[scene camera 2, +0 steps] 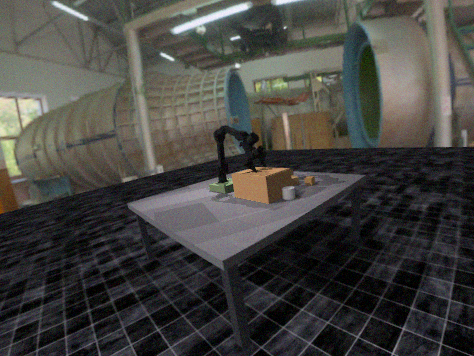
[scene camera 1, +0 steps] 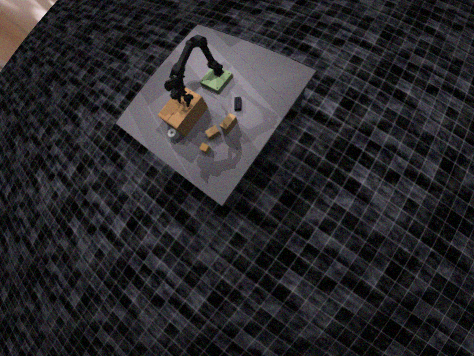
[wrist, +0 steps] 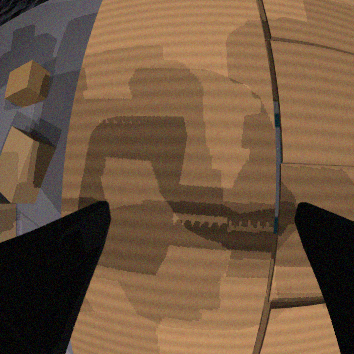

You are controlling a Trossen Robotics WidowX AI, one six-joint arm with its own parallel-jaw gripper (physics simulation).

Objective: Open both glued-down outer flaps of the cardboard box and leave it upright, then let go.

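Frame: origin at the arm's base, x ahead, y left, z up, level; metres.
Seen in the pictures: gripper, fingertip midpoint: (scene camera 2: 261, 169) (scene camera 1: 184, 105) (wrist: 206, 212); arm's base at its link origin: (scene camera 2: 222, 181) (scene camera 1: 219, 72).
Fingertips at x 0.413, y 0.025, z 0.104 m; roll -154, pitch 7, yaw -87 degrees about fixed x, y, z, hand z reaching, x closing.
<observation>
Offsets run from my fingertips to a thing's top centre. "*": to the spot under its first point. Level surfaces: height alone.
The cardboard box {0.025 m ahead, 0.033 m right, 0.000 m up} (scene camera 1: 191, 120) (scene camera 2: 250, 187) stands upright on the table. In the wrist view its two outer flaps, the wide left flap {* 0.094 m ahead, 0.035 m left, 0.000 m up} (wrist: 150, 37) and the right flap {* 0.053 m ahead, 0.056 m right, 0.003 m down} (wrist: 315, 110), lie about flat and meet at a long seam. A thin grey and teal strip {0.024 m ahead, 0.032 m right, 0.016 m down} (wrist: 278, 165) shows in that seam. Thin crease lines and a short dark gap cross the right side. My gripper (scene camera 1: 185, 104) (wrist: 206, 212) is open and empty above the box top, one finger over the left flap and the other just right of the seam. Whether the fingertips touch the cardboard is unclear.
The arm stands on a green base (scene camera 1: 210, 84) (scene camera 2: 217, 188) beside the box. A white roll {0.214 m ahead, 0.007 m right, 0.094 m down} (scene camera 1: 172, 133) (scene camera 2: 289, 193) stands close to the box. Small cardboard blocks (scene camera 1: 229, 121) (wrist: 29, 82) and a dark flat object {0.268 m back, 0.273 m left, 0.122 m down} (scene camera 1: 238, 104) lie on the table {0.155 m down} (scene camera 1: 280, 75) (scene camera 2: 175, 220).
</observation>
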